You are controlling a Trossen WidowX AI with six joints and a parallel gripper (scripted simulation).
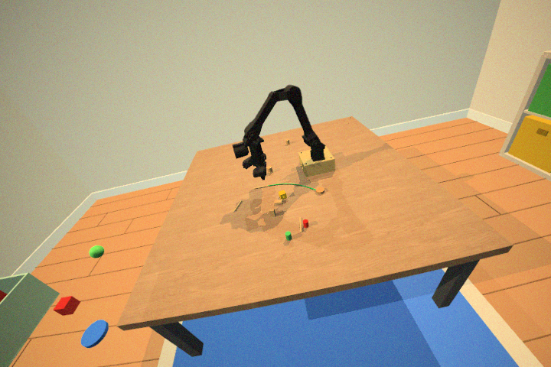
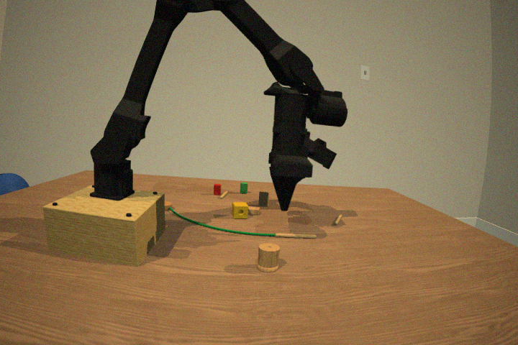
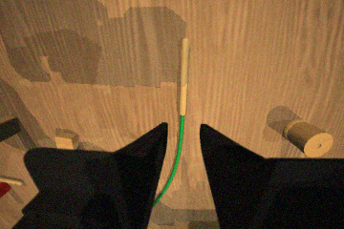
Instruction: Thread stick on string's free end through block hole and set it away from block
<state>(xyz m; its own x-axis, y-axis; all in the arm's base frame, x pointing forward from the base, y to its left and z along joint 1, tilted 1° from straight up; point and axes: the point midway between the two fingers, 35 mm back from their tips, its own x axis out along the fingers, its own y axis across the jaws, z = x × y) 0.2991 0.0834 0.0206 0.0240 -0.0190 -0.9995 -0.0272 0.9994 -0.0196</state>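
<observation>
Right now the thin wooden stick is 1 cm ahead of my gripper tip and 5 cm below it. The rest, counted from my gripper tip: yellow block 9 cm behind, 11 cm to the left, 4 cm below; plain block 7 cm behind, 15 cm to the left, 5 cm below; wooden cylinder 2 cm behind, 14 cm to the right, 4 cm below.
</observation>
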